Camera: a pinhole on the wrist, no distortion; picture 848 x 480 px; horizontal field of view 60.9 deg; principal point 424.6 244.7 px. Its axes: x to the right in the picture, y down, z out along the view. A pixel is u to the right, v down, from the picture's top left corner.
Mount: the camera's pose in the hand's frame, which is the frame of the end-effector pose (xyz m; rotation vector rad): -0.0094 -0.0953 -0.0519 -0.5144 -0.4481 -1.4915
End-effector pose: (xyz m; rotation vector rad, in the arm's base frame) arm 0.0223 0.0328 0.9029 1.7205 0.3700 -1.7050
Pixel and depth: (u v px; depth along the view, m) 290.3 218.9 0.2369
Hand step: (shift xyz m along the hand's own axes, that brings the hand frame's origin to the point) -0.0118 0.0776 0.1161
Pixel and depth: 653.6 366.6 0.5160
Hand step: 0.1003 0.0705 0.4591
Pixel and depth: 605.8 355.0 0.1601
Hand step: 0.0217 -0.0352 0.1007
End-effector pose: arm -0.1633 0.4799 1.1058 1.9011 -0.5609 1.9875
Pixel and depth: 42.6 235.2 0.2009
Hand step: -0.0094 0.1077 0.0505
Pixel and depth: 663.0 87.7 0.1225
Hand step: -0.0306 -0.0577 0.0726
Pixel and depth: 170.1 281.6 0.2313
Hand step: 0.0070 0.1052 0.0889
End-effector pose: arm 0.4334 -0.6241 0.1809 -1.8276 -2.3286 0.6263
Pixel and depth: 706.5 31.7 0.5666
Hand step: -0.1502 0.0501 0.5457
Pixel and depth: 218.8 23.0 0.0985
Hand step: -0.0375 -0.0157 0.0136
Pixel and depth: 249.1 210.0 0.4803
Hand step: -0.0211 0.2777 0.2731
